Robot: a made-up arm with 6 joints. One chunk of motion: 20 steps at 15 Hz.
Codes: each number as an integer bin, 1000 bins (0 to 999) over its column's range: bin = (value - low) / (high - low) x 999, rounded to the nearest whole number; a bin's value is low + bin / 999 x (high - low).
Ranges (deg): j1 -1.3..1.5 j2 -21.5..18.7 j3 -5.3..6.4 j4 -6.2..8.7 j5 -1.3..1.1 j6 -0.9..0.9
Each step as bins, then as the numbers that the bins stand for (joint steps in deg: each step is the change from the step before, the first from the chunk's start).
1 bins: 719 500 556 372 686 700
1 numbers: 0.715 -1.380 1.212 -0.652 0.348 0.361
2 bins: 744 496 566 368 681 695
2 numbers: 0.785 -1.541 1.329 -0.711 0.336 0.352
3 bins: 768 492 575 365 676 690
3 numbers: 0.853 -1.702 1.434 -0.756 0.324 0.343
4 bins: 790 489 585 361 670 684
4 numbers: 0.914 -1.823 1.551 -0.816 0.310 0.332
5 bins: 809 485 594 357 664 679
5 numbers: 0.967 -1.983 1.657 -0.875 0.295 0.323
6 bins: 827 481 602 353 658 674
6 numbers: 1.018 -2.144 1.750 -0.935 0.281 0.314
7 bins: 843 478 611 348 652 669
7 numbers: 1.063 -2.265 1.856 -1.010 0.266 0.305
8 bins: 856 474 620 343 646 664
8 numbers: 1.099 -2.426 1.961 -1.084 0.252 0.296
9 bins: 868 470 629 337 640 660
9 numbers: 1.133 -2.587 2.067 -1.174 0.238 0.289
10 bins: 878 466 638 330 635 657
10 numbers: 1.161 -2.748 2.172 -1.278 0.226 0.284
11 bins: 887 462 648 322 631 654
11 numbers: 1.186 -2.909 2.289 -1.397 0.216 0.278
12 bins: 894 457 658 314 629 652
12 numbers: 1.206 -3.110 2.406 -1.517 0.211 0.275
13 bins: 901 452 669 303 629 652
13 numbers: 1.225 -3.311 2.535 -1.681 0.211 0.275
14 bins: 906 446 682 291 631 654
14 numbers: 1.239 -3.553 2.687 -1.860 0.216 0.278
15 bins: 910 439 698 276 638 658
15 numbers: 1.251 -3.835 2.875 -2.083 0.233 0.286
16 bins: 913 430 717 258 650 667
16 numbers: 1.259 -4.197 3.097 -2.352 0.262 0.302
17 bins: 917 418 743 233 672 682
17 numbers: 1.270 -4.680 3.402 -2.725 0.314 0.329
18 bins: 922 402 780 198 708 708
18 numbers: 1.284 -5.323 3.835 -3.247 0.401 0.376
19 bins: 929 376 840 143 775 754
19 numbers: 1.304 -6.370 4.538 -4.067 0.562 0.459
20 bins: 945 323 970 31 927 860
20 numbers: 1.349 -8.502 6.060 -5.738 0.927 0.650
